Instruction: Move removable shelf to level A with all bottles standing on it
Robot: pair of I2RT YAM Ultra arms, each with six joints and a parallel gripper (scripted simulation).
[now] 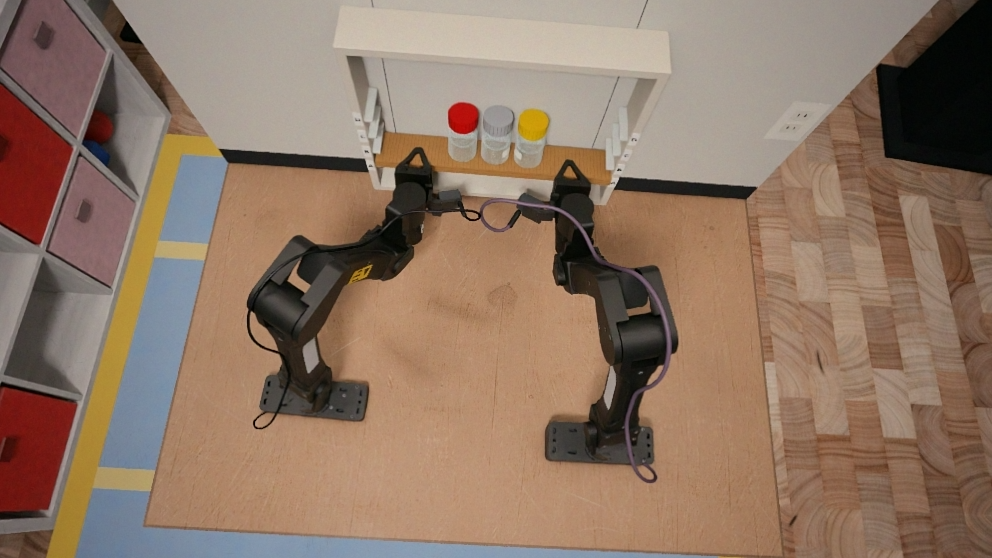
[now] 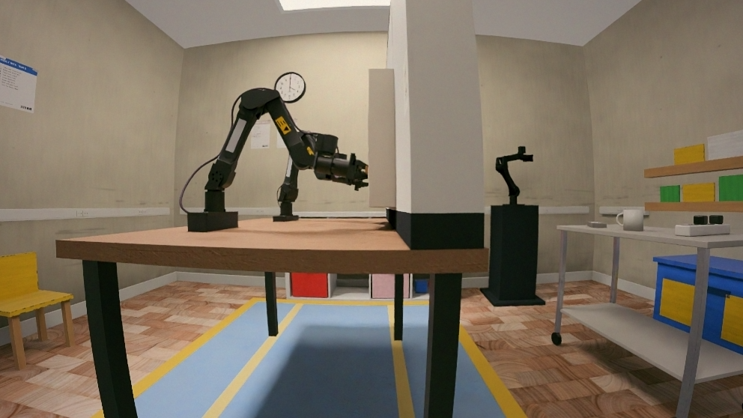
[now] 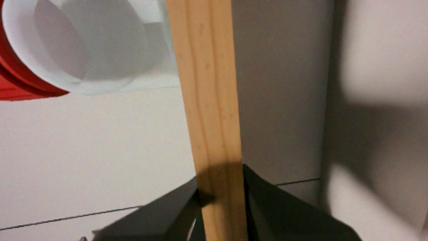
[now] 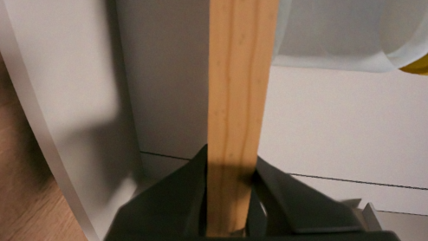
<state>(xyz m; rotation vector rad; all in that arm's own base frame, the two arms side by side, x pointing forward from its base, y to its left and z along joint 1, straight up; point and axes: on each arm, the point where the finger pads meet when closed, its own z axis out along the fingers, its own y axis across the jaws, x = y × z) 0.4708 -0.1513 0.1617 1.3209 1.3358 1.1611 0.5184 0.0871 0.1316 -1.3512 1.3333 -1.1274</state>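
Right now my left hand is 8 cm to the left of the red-capped bottle, 5 cm below it and 2 cm short of it. Round my left hand: shelf board 15 cm to the right, 2 cm ahead; wall rack 15 cm to the right, 10 cm above, 3 cm ahead; grey-capped bottle 15 cm to the right, 5 cm above, 3 cm ahead.
The yellow-capped bottle is 8 cm to the left of my right hand, 6 cm above it and 1 cm ahead of it. The rest, counted from my right hand: shelf board: 15 cm to the left, 1 cm behind; then wall rack: 15 cm to the left, 10 cm above; then grey-capped bottle: 15 cm to the left, 6 cm above.
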